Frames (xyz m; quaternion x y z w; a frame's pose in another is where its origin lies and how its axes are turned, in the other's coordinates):
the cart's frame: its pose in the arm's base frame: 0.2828 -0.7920 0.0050 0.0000 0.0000 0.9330 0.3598
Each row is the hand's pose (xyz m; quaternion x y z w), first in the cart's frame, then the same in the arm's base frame.
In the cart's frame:
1: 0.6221 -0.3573 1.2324 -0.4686 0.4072 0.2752 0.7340
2: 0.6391 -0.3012 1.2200 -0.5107 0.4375 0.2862 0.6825
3: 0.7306 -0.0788 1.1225 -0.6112 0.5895 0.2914 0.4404
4: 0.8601 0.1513 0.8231 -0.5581 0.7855 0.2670 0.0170
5: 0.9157 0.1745 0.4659 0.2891 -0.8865 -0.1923 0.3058
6: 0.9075 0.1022 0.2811 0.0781 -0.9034 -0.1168 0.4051
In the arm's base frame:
1: 0.0617 -0.1095 1.2374 -0.5486 -0.2907 0.7839 0.0073
2: 0.0114 -0.1397 1.2250 0.5920 0.3191 -0.7398 0.0215
3: -0.2057 -0.2431 1.1275 0.7700 0.3582 -0.5158 0.1134
4: -0.4562 -0.3266 0.8281 0.9337 0.2381 -0.1119 0.2430
5: -0.5130 -0.3065 0.4709 0.9312 -0.0492 0.2161 0.2895
6: -0.4583 -0.2584 0.2861 0.8710 -0.2522 0.3359 0.2547

